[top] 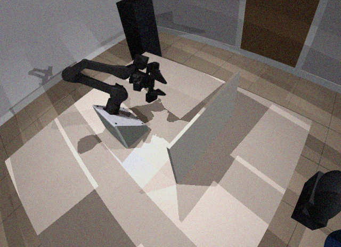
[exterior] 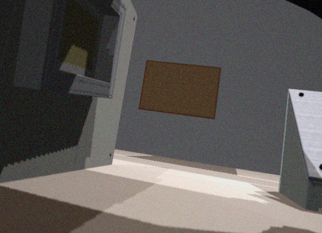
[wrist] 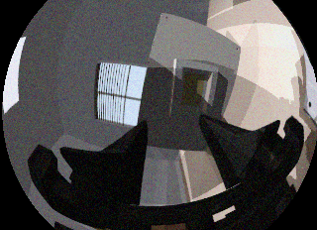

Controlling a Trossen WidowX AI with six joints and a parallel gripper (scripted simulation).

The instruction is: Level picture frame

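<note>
The picture frame is 20 cm ahead of my gripper tip, 9 cm below it and 1 cm to the right of it. Round my gripper tip: wall panel: 21 cm ahead, 10 cm below, 1 cm to the right.
</note>
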